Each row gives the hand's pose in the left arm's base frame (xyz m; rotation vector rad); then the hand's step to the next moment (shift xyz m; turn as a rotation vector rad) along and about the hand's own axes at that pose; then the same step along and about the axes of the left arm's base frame.
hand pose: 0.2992 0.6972 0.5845 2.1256 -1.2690 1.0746
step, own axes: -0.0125 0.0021 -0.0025 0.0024 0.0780 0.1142
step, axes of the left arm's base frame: -0.0063 0.0074 -0.0085 -0.0225 -0.1182 -0.0683
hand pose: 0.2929 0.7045 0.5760 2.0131 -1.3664 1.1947
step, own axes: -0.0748 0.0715 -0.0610 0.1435 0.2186 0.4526
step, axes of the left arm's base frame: -0.1003 0.0542 -0.0378 0.0117 -0.5011 -0.1484
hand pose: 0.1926 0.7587 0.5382 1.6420 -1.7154 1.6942
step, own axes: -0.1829 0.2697 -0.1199 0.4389 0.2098 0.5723
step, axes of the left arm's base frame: -0.2090 0.1131 -0.2531 -0.0230 -0.7492 0.0490
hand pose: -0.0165 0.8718 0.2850 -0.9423 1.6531 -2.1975
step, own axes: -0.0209 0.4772 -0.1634 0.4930 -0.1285 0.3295
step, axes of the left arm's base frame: -0.1742 -0.0222 -0.4733 -0.1503 -0.4776 0.3428
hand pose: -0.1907 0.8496 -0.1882 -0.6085 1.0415 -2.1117
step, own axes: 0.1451 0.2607 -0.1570 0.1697 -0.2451 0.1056
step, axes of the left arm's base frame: -0.0995 -0.1460 -0.2871 -0.1327 -0.0730 0.2776
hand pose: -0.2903 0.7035 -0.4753 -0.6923 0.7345 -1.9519
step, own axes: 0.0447 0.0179 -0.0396 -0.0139 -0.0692 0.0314
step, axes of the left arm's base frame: -0.0376 -0.0384 -0.0316 -0.0098 0.0339 0.0687
